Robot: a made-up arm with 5 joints.
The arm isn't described. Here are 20 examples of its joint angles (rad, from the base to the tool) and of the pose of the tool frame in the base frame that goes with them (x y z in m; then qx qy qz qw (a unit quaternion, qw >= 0)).
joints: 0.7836 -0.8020 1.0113 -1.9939 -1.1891
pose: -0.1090 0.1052 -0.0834 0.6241 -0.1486 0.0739 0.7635
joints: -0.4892 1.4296 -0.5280 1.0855 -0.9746
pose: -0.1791 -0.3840 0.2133 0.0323 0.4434 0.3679 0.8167
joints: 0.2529 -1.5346 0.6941 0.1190 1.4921
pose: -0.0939 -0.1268 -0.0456 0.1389 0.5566 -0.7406 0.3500
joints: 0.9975 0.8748 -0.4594 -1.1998 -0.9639
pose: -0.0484 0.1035 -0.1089 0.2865 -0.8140 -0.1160 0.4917
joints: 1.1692 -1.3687 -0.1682 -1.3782 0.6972
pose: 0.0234 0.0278 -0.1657 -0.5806 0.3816 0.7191 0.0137
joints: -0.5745 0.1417 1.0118 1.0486 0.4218
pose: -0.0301 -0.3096 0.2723 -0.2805 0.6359 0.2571 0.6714
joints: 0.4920 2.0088 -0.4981 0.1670 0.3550
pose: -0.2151 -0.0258 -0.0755 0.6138 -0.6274 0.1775 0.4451
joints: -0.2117 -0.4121 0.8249 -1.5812 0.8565
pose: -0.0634 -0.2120 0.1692 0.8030 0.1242 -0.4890 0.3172
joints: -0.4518 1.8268 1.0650 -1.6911 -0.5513
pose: -0.1349 -0.2364 0.1330 0.3916 -0.3748 0.7211 0.4315
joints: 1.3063 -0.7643 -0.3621 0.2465 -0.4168
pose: -0.0194 0.1305 -0.1309 0.7120 0.2381 -0.3219 0.5768
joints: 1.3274 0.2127 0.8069 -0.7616 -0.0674
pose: 0.0000 0.1849 -0.1914 0.5041 -0.4256 -0.0011 0.7515
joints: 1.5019 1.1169 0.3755 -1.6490 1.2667
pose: 0.0106 0.1888 -0.2260 -0.5259 0.5680 -0.6089 0.1734
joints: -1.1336 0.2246 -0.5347 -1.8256 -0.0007
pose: 0.2119 -0.2867 0.2895 0.6794 -0.1771 -0.3127 0.6397
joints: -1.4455 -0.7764 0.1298 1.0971 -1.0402
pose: 0.3790 -0.2786 0.2440 0.2762 -0.7741 -0.2113 0.5289
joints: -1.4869 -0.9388 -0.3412 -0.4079 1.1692
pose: 0.3017 -0.3192 0.1998 -0.1995 0.2393 -0.6123 0.7267
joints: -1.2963 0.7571 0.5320 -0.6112 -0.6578
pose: 0.1605 -0.3976 0.3159 0.3122 0.5101 0.5441 0.5884
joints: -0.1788 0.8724 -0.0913 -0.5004 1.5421
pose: -0.1314 -0.2839 0.1955 0.8981 -0.2126 -0.3604 0.1351
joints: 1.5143 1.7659 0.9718 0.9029 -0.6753
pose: 0.0484 0.2006 -0.3375 -0.2780 -0.0921 -0.6502 0.7011
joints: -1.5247 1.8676 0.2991 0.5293 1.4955
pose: 0.3169 -0.3749 0.3542 0.6972 0.2726 -0.0975 0.6558
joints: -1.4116 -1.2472 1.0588 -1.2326 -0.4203
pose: 0.2505 -0.2954 0.3146 0.1139 0.9596 -0.1891 0.1746
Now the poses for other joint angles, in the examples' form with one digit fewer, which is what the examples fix.
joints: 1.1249 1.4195 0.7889 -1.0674 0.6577
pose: -0.072 0.162 -0.188 0.423 -0.705 0.381 0.423
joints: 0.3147 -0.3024 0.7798 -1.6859 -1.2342
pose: -0.187 -0.027 -0.009 0.458 -0.031 0.224 0.860
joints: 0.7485 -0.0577 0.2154 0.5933 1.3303
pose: -0.103 -0.029 -0.040 0.549 -0.041 -0.646 0.530
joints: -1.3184 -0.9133 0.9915 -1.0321 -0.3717
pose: 0.221 -0.316 0.327 0.179 0.954 -0.043 0.238
